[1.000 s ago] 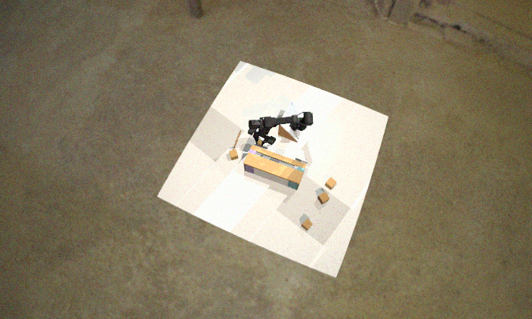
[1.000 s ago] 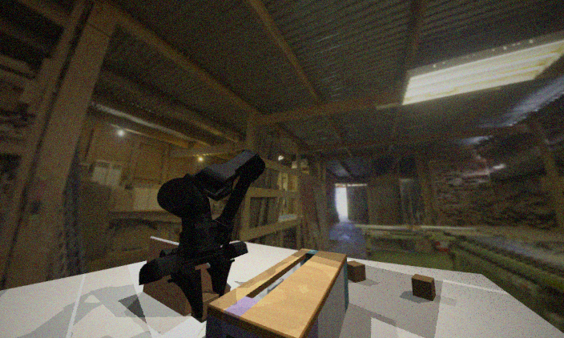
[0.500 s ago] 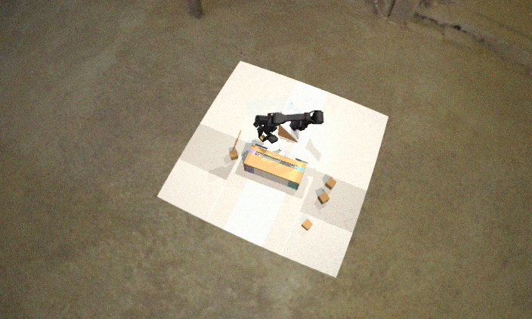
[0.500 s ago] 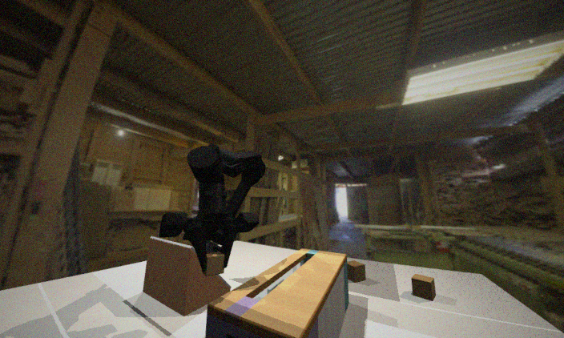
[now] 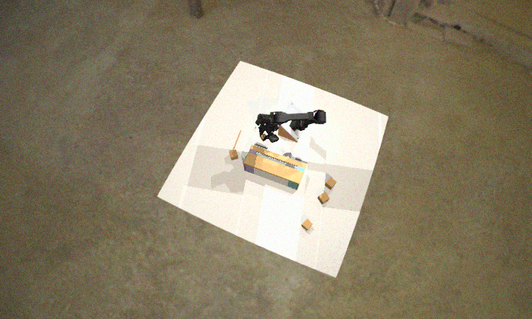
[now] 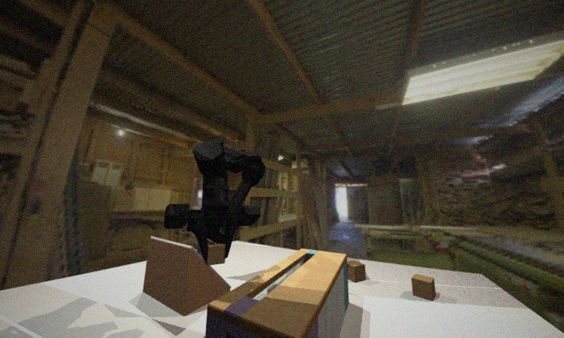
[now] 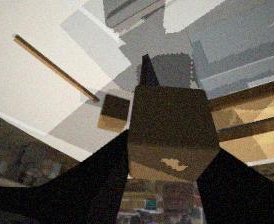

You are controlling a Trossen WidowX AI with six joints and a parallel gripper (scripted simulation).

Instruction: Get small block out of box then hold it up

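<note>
Now: the tan block 10 mm behind my gripper tip, 10 mm to the left of it and 10 mm above it. From my gripper tip the other things lie so: box 70 mm ahead, 140 mm to the left, 110 mm below.
</note>
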